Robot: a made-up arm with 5 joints.
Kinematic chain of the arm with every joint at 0, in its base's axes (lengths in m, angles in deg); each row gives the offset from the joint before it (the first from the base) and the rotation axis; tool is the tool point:
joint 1: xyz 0 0 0.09 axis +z
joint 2: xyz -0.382 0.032 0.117 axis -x
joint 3: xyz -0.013 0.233 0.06 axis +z
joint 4: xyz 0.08 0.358 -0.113 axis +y
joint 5: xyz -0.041 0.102 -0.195 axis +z
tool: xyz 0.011 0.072 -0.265
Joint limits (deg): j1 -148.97..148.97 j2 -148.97..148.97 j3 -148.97..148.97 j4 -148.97..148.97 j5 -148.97..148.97
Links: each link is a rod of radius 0.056 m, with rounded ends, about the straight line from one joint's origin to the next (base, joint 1, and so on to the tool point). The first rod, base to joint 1, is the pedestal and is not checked.
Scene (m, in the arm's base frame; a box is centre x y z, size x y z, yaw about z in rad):
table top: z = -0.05
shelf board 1: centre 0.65 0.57 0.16 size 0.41 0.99 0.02 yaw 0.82
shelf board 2: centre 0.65 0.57 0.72 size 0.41 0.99 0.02 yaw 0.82
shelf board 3: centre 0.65 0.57 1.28 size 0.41 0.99 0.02 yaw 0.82
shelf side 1: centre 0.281 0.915 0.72 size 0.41 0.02 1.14 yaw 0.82
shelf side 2: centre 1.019 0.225 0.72 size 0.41 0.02 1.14 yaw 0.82
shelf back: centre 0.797 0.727 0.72 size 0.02 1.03 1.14 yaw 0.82
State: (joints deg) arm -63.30 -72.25 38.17 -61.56 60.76
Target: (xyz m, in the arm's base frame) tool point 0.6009 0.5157 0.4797
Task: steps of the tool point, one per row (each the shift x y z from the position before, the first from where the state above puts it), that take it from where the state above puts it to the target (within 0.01 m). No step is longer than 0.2 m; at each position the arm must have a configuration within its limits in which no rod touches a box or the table.
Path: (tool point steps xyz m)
1: -0.1162 -0.0902 0.0237
2: -0.0598 -0.0983 -0.0237
3: 0.0803 -0.0550 -0.1340
4: 0.0483 -0.0452 -0.1649
5: 0.0088 -0.0506 -0.1765
6: 0.0546 0.0825 0.0425
7: 0.0750 0.0846 0.0011
8: 0.0940 0.0725 -0.0436

